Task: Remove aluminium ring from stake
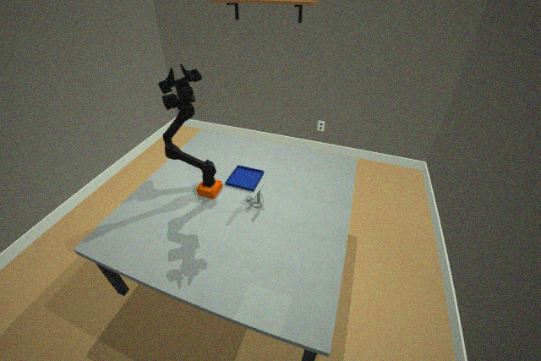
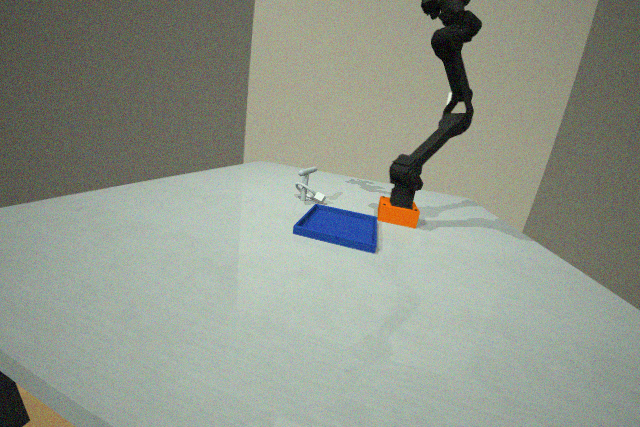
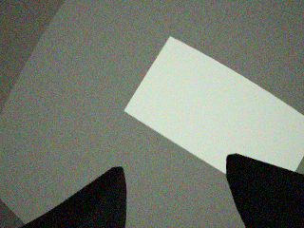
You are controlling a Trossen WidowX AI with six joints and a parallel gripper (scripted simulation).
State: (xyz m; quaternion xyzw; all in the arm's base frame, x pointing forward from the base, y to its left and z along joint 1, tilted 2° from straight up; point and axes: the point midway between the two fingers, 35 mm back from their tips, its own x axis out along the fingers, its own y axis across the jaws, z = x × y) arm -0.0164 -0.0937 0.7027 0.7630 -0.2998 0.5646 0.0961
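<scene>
My gripper tip is now 300 mm short of the aluminium ring, 100 mm to the right of it and 760 mm above it. Also, from my gripper tip: blue tray: 150 mm ahead, 270 mm to the left, 780 mm below.
</scene>
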